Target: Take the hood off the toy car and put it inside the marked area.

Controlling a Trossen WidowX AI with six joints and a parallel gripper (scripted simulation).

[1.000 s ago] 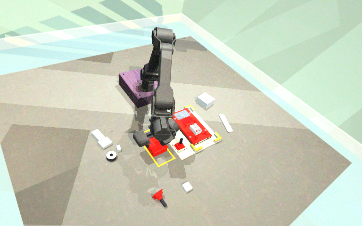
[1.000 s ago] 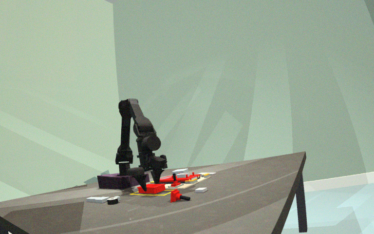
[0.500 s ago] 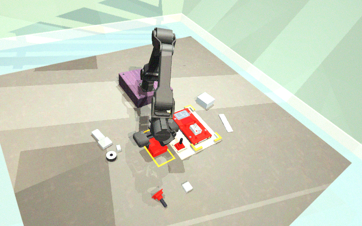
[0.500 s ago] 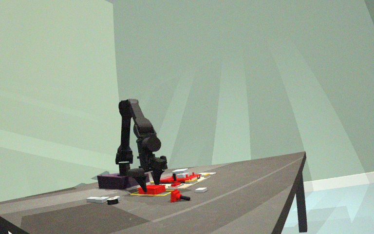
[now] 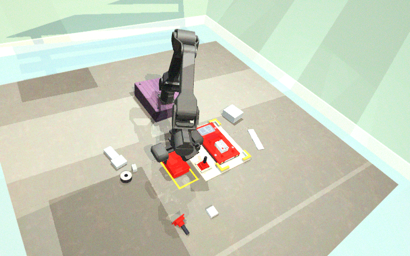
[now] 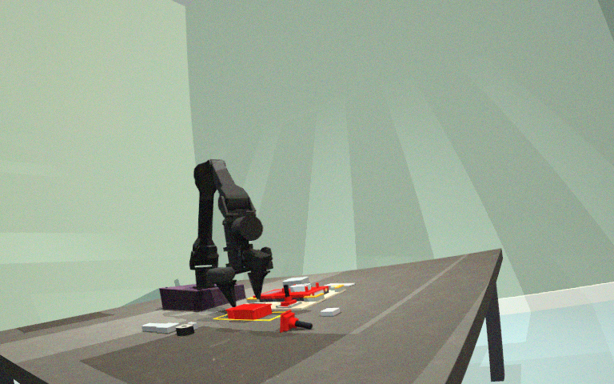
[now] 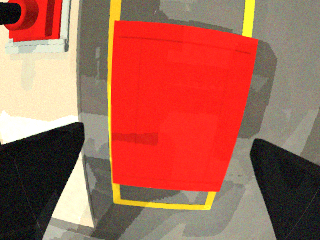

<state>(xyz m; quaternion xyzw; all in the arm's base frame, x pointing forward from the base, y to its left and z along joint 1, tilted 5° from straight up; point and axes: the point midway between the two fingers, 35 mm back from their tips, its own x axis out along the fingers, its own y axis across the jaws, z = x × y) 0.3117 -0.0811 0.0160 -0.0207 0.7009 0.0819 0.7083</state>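
The red hood is 1 cm ahead of my gripper tip and 2 cm below it. From my gripper tip the other things lie so: white strip (1 cm behind, 39 cm to the left, 3 cm below); white-grey block (21 cm to the left, 1 cm below).
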